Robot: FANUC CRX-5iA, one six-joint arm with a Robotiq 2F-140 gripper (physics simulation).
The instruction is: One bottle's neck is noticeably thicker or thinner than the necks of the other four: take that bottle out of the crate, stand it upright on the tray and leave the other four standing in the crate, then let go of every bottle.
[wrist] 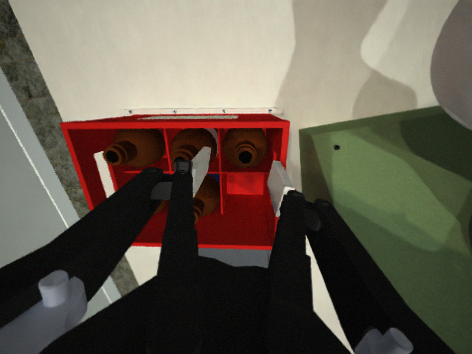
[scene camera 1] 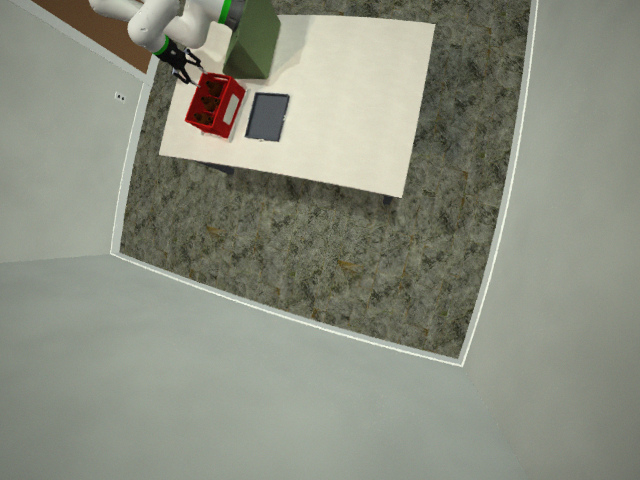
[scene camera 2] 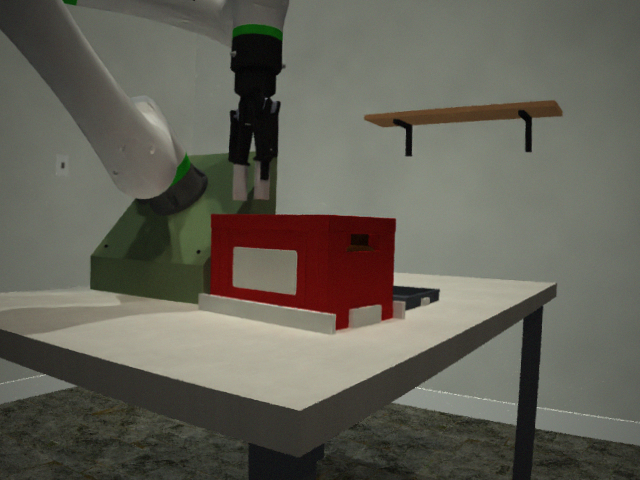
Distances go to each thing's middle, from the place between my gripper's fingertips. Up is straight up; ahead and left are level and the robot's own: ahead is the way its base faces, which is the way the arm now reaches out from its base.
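The low strip (scene camera 2: 309, 320) is what I measure my hand from: now my hand is 19 cm above it, 8 cm short of it and 5 cm to the left of it.
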